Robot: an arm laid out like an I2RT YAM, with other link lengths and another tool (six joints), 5 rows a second.
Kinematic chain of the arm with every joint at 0, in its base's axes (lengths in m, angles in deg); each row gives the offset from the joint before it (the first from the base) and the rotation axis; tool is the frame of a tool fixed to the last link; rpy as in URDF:
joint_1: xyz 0 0 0.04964 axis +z
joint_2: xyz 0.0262 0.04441 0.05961 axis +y
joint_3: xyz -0.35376 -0.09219 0 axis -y
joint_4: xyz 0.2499 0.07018 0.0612 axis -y
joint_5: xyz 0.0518 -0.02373 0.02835 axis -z
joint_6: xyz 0.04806 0 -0.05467 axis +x
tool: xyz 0.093 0.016 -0.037 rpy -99.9 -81.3 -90
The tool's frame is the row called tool.
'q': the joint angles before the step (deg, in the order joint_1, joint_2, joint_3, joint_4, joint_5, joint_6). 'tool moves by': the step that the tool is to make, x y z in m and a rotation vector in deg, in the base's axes. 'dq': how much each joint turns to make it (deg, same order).
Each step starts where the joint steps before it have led.
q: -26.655, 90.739, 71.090, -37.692, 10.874, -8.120
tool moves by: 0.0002, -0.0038, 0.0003, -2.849, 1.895, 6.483
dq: 0.000, -0.003, -0.125, 1.061, -0.700, -7.410
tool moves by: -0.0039, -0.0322, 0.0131, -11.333, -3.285, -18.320
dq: 0.975, 0.000, 0.002, 4.285, 18.399, 11.139
